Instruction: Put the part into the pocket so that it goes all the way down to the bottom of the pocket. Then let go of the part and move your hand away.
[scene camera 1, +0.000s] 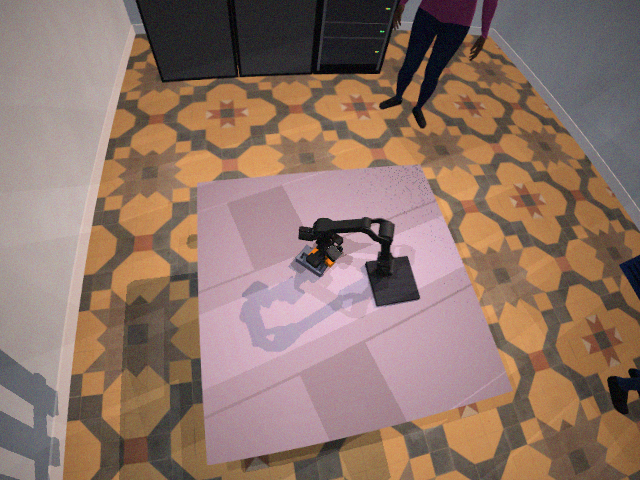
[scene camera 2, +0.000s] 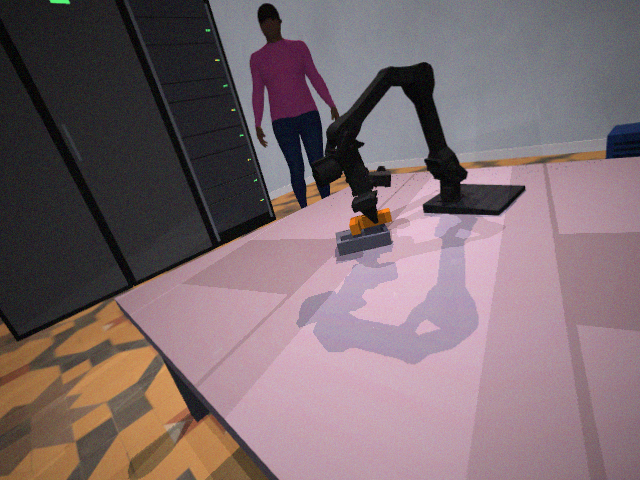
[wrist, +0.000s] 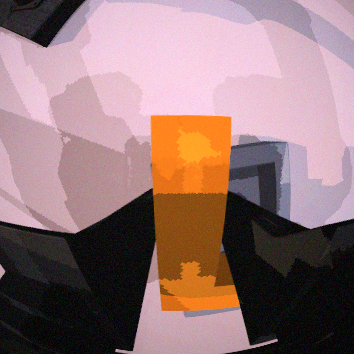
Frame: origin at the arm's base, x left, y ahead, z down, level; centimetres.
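Where they show: gripper, fingertip midpoint: (scene camera 1: 325, 259) (scene camera 2: 376, 221) (wrist: 186, 195); arm's base at its link origin: (scene camera 1: 382, 270) (scene camera 2: 450, 198).
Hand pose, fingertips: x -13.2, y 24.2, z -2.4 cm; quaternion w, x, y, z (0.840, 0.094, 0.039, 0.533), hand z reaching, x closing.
Each offset is from my fingertips to the top centre of the thing. Level surfaces: height alone.
An orange part {dx -0.7, dy +2.0, dz -2.7 cm} (scene camera 1: 329, 262) (scene camera 2: 355, 226) (wrist: 191, 150) is held over a grey-blue block with a pocket {dx -2.6, dy +5.0, dz +1.2 cm} (scene camera 1: 309, 269) (scene camera 2: 364, 245) (wrist: 284, 192), which lies on the table. My gripper (scene camera 1: 324, 256) (scene camera 2: 373, 220) (wrist: 186, 195) is shut on the part, one black finger on each side of it. In the second scene view the part stands higher than the block's rim and lies across its top. In the wrist view some of the rim and pocket shows to the right of the part. The fingers and part hide much of the pocket. I cannot tell whether the part touches the block.
The arm's black base plate (scene camera 1: 400, 290) (scene camera 2: 473, 198) (wrist: 37, 20) is on the pink table {dz +4.8 cm} (scene camera 1: 258, 408) (scene camera 2: 361, 413). Dark cabinets (scene camera 1: 188, 38) (scene camera 2: 67, 129) and a person in a magenta top (scene camera 1: 434, 41) (scene camera 2: 286, 77) stand beyond the table.
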